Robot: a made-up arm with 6 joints.
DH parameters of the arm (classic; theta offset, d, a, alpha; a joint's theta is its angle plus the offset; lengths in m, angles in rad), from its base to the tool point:
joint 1: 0 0.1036 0 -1.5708
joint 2: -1.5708 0 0.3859 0
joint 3: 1.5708 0.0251 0 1.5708
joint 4: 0 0.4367 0 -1.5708
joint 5: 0 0 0 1.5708
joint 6: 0 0.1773 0 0
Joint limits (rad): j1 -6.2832..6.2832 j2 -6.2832..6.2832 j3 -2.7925..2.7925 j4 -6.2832..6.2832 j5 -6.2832..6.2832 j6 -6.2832..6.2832
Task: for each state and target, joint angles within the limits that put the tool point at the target. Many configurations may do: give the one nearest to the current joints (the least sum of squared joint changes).
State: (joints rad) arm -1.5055 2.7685 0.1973 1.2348 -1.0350 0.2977
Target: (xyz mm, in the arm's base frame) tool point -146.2 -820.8 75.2
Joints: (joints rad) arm -1.5974 1.9795 -0.4916 1.0504 -1.3298 0.2977
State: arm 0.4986 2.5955 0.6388 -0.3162 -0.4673 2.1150
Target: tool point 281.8 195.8 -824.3
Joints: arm 0.4877 2.6549 0.3012 -0.3110 -0.2959 2.1150
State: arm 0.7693 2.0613 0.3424 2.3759 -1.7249 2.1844
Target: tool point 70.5 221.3 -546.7
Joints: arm 1.3776 2.2629 0.6431 2.8263 -1.9120 2.1844
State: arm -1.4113 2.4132 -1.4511 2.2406 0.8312 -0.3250
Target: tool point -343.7 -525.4 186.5
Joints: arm -2.3275 2.5448 -1.5942 2.4029 0.8009 -0.3250
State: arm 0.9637 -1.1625 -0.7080 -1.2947 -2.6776 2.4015
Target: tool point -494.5 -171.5 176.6
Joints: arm 0.5090 -0.8868 -1.2560 -1.1886 -2.7280 2.4015
